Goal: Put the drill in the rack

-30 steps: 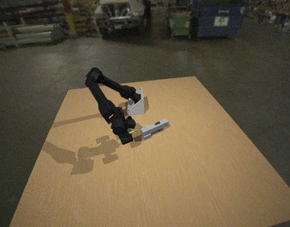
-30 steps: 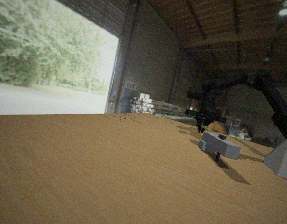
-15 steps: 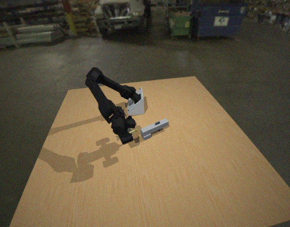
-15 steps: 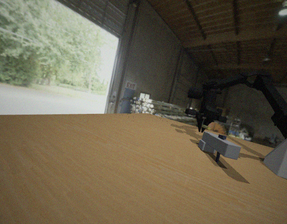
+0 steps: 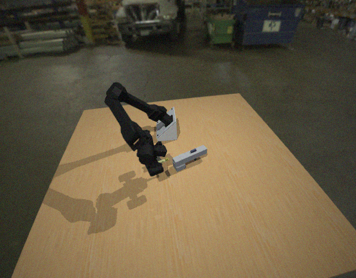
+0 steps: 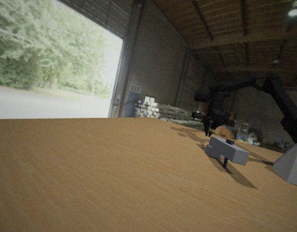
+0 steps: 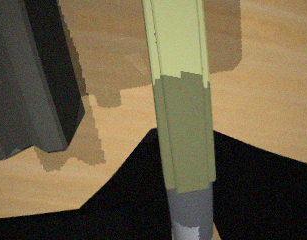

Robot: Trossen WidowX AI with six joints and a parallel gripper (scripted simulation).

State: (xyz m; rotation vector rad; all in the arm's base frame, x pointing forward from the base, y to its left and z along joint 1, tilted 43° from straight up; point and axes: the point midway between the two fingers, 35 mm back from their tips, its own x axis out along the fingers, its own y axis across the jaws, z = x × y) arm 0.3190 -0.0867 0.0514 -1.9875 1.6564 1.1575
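The drill lies 10 mm behind my gripper tip, 40 mm to the left of it and 40 mm above it. Round my gripper tip: grey block (70 mm behind, 190 mm to the left); then dark blue key (80 mm behind, 210 mm to the left, 10 mm above); then dark grey rack (70 mm behind, 10 mm to the left, 20 mm below).
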